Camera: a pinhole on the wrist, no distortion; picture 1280 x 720 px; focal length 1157.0 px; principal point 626.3 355.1 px. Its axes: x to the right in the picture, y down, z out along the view. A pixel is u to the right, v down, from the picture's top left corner.
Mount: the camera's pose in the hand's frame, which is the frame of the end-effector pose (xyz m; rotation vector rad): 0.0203 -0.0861 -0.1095 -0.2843 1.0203 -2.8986
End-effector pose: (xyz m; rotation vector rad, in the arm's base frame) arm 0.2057 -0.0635 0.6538 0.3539 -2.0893 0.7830
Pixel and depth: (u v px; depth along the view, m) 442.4 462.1 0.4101
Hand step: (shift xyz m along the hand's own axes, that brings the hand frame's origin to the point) 0.1624 -0.3607 0.1703
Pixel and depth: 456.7 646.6 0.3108
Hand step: 0.1238 -0.3333 0.0721
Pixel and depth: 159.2 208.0 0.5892
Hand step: 0.3671 -0.3634 0.3511
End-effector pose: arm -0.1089 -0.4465 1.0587 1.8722 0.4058 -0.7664
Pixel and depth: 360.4 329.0 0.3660
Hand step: 0.1729 -0.2954 0.1625
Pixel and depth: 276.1 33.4 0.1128
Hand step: 0.0757 -0.1272 -0.0089
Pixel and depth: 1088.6 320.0 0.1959
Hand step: -0.0190 -0.2109 0.0561
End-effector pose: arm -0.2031 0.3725 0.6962 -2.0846 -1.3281 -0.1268
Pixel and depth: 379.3 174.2 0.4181
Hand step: 0.1884 -0.2824 0.2373
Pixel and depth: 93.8 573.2 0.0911
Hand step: 0.0787 -0.1508 -0.0571
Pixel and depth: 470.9 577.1 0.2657
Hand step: 0.1057 -0.2854 0.0562
